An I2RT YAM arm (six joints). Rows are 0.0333 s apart.
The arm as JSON. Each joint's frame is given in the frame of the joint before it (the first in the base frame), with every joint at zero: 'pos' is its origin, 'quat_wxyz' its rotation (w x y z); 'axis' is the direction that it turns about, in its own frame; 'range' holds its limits. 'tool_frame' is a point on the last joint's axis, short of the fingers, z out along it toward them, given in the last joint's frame.
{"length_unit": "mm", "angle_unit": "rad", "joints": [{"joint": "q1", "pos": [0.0, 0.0, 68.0], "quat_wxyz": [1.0, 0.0, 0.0, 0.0], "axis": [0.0, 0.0, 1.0], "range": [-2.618, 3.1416]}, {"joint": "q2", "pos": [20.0, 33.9, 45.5], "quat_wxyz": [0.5, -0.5, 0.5, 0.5], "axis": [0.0, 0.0, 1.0], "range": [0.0, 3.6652]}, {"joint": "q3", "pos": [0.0, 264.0, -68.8], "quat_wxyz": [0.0, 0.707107, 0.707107, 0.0], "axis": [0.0, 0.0, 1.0], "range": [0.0, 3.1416]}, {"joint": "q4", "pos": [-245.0, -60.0, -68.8], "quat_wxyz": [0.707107, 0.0, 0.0, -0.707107], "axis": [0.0, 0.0, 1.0], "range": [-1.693, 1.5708]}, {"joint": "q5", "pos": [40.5, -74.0, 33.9], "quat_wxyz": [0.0, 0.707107, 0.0, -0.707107], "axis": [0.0, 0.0, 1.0], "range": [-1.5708, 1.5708]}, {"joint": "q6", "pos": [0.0, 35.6, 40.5], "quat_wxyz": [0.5, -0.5, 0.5, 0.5], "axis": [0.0, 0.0, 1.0], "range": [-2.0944, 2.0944]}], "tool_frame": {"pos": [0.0, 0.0, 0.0], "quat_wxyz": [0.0, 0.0, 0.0, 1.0]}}
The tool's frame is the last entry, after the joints.
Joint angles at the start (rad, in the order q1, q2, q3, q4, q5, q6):
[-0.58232, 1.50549, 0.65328, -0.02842, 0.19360, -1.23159]
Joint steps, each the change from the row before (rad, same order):
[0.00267, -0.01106, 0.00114, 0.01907, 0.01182, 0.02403]
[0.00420, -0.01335, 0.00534, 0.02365, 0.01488, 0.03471]
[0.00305, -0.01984, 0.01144, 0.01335, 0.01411, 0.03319]
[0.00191, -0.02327, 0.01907, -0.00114, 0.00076, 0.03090]
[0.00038, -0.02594, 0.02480, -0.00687, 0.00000, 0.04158]
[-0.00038, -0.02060, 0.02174, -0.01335, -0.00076, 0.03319]
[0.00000, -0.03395, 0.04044, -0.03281, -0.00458, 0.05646]
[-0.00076, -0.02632, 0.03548, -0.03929, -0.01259, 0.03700]
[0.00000, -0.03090, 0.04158, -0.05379, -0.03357, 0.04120]
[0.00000, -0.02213, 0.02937, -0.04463, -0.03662, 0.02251]
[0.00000, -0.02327, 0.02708, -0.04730, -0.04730, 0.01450]
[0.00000, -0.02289, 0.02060, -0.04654, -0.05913, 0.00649]
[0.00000, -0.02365, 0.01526, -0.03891, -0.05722, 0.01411]
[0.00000, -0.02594, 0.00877, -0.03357, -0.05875, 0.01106]
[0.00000, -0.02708, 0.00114, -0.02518, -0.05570, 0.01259]
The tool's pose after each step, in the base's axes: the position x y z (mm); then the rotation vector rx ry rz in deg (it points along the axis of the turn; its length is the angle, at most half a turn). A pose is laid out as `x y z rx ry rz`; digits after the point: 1 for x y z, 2 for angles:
230.2 -159.4 152.6 -41.76 147.95 -55.08
232.7 -160.2 159.4 -38.03 146.32 -57.24
234.9 -161.2 169.1 -34.32 144.42 -59.34
237.1 -162.0 180.9 -31.17 142.24 -60.43
239.1 -163.1 194.9 -27.19 139.85 -61.23
239.9 -163.8 206.1 -24.19 138.19 -61.50
240.7 -164.1 225.4 -19.55 135.57 -61.29
240.3 -163.6 240.7 -16.97 133.88 -60.37
239.1 -161.4 257.9 -15.03 131.91 -57.95
237.5 -158.9 269.6 -14.70 130.67 -55.48
235.2 -155.4 280.5 -15.32 129.48 -52.53
232.2 -151.0 289.2 -16.92 128.38 -48.96
228.7 -146.3 296.8 -17.89 127.11 -45.37
224.5 -141.1 303.2 -19.08 125.72 -41.84
219.9 -135.8 307.9 -20.05 124.27 -38.51

